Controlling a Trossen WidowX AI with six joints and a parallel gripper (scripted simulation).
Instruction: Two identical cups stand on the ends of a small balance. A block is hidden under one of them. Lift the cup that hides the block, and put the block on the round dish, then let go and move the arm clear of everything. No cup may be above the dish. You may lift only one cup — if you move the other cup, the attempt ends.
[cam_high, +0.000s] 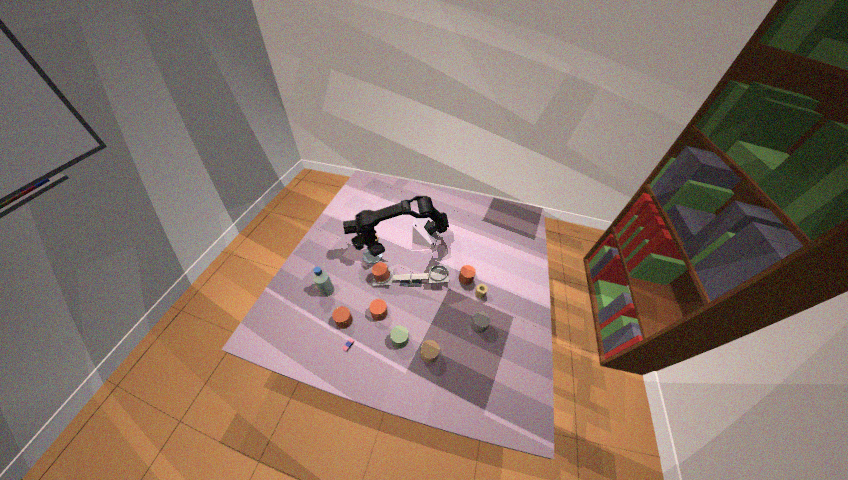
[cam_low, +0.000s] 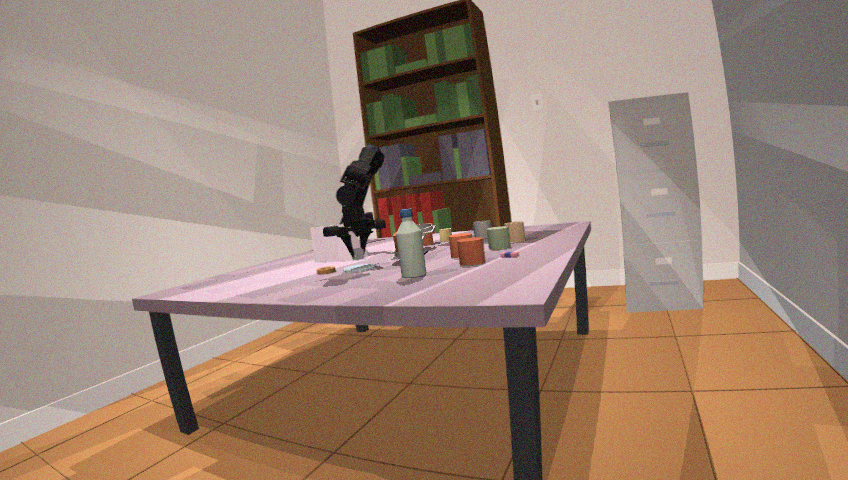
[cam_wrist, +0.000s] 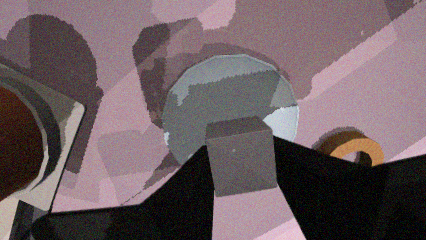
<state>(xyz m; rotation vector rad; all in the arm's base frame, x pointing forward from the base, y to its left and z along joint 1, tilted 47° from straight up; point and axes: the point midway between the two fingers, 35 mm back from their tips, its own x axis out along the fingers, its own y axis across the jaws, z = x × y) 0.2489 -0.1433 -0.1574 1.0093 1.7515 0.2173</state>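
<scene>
My gripper tip is 4 cm above the round pale blue dish. Also, from my gripper tip: bottle 26 cm ahead, 9 cm to the right, 7 cm above; then small balance 24 cm to the left, 6 cm ahead; then grey block 1 cm above.
</scene>
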